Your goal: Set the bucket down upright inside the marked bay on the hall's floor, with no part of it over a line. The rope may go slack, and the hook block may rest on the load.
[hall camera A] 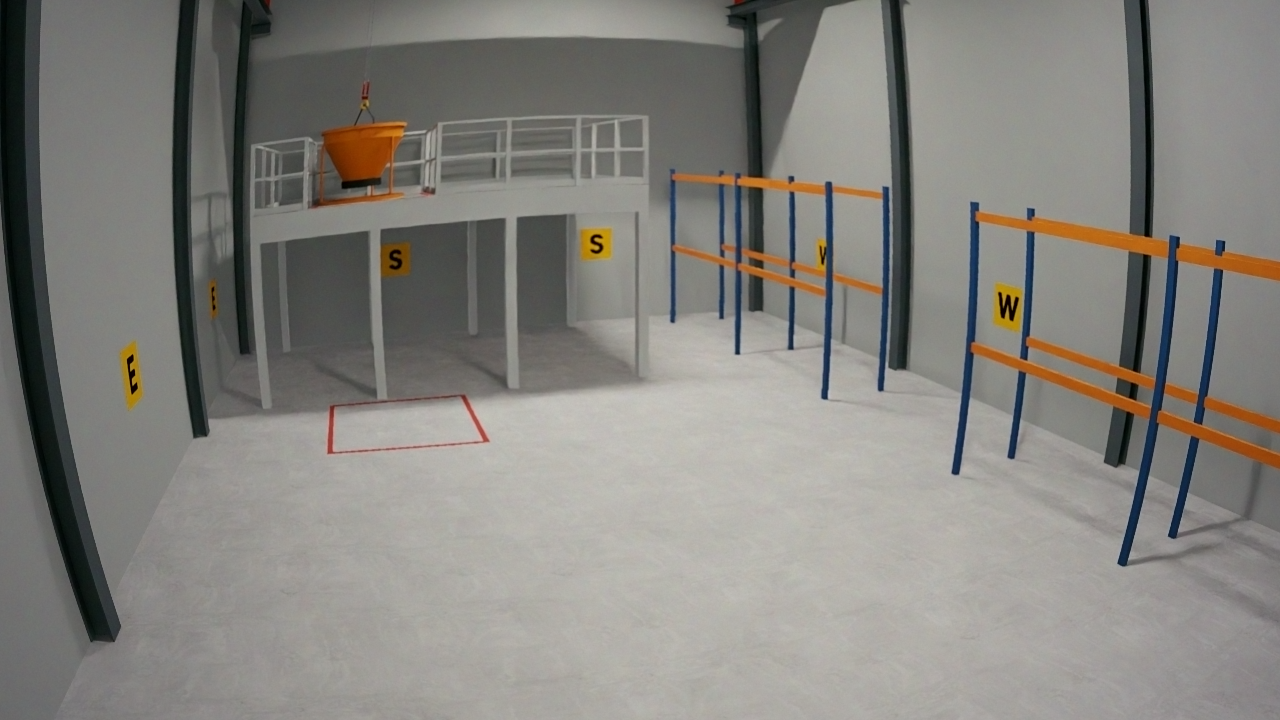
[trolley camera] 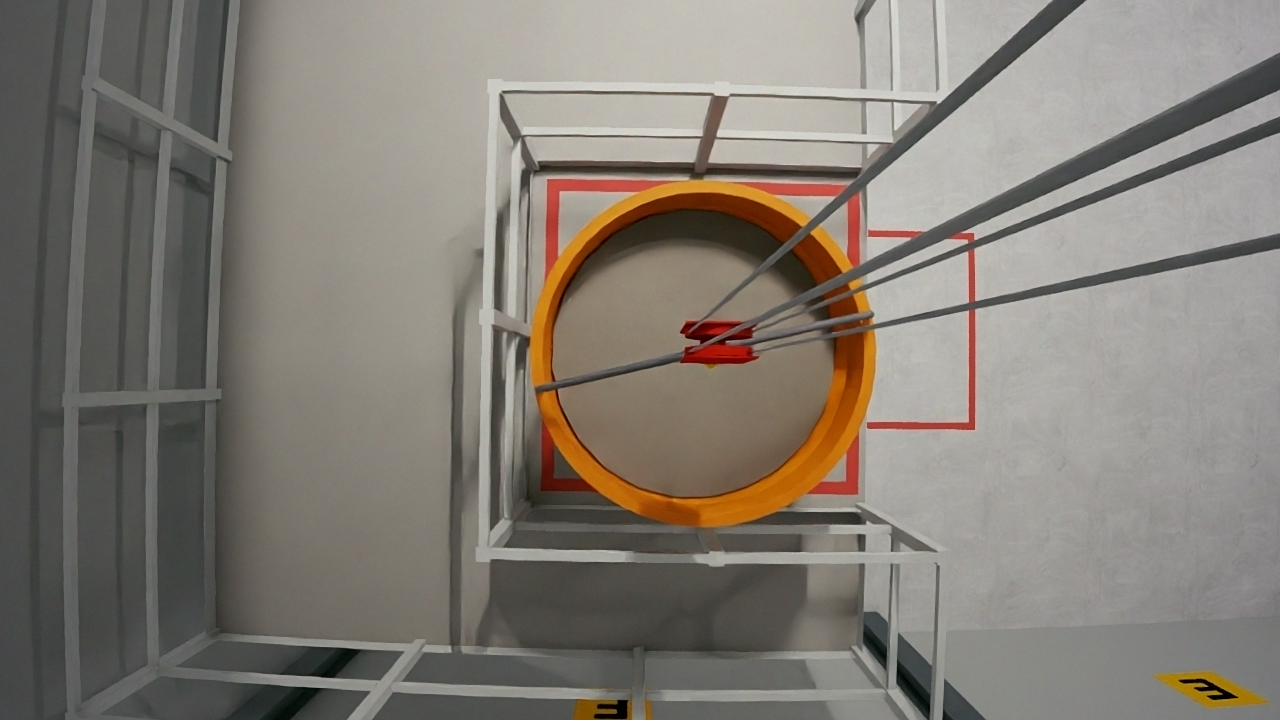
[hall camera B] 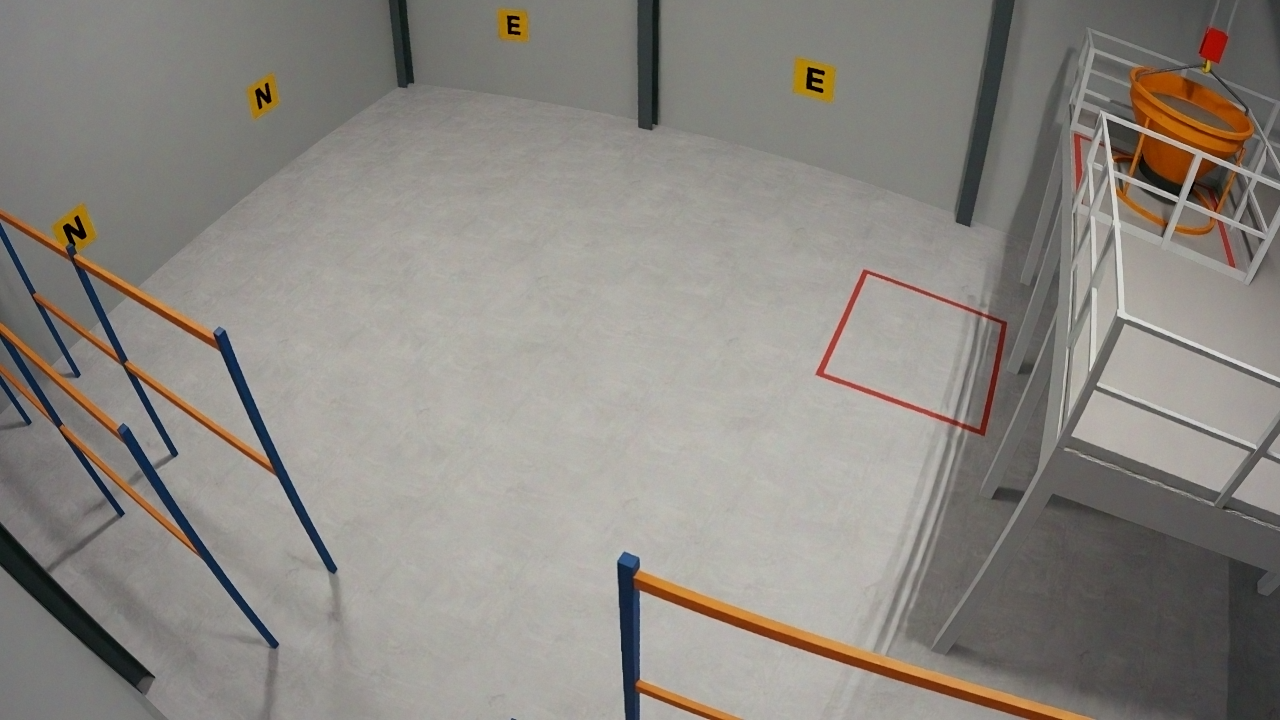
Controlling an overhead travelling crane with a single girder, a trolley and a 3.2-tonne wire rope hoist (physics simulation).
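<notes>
The orange bucket (hall camera A: 362, 152) (hall camera B: 1163, 154) (trolley camera: 698, 512) is upright at the railed recess of the raised platform, over a red outline (trolley camera: 552, 214) on the deck. Whether its ring base touches the deck, I cannot tell. My hook (hall camera A: 364, 105) (hall camera B: 1206, 67) (trolley camera: 718, 353) is above the bucket's middle and holds its bail, whose legs look straight. The marked bay (hall camera A: 477, 418) (hall camera B: 841, 322) (trolley camera: 972, 331) is a red outline on the hall's floor, beside and below the platform's open side. In the trolley camera view, part of it is hidden behind the deck and bucket.
White railings (hall camera A: 542, 119) (hall camera B: 1109, 179) (trolley camera: 489, 223) stand on three sides of the bucket. The platform (hall camera A: 572, 197) (hall camera B: 1163, 519) (trolley camera: 358, 313) stands on posts. Blue and orange racks (hall camera A: 827, 295) (hall camera A: 966, 358) (hall camera B: 246, 402) (hall camera B: 628, 626) stand farther off in the hall.
</notes>
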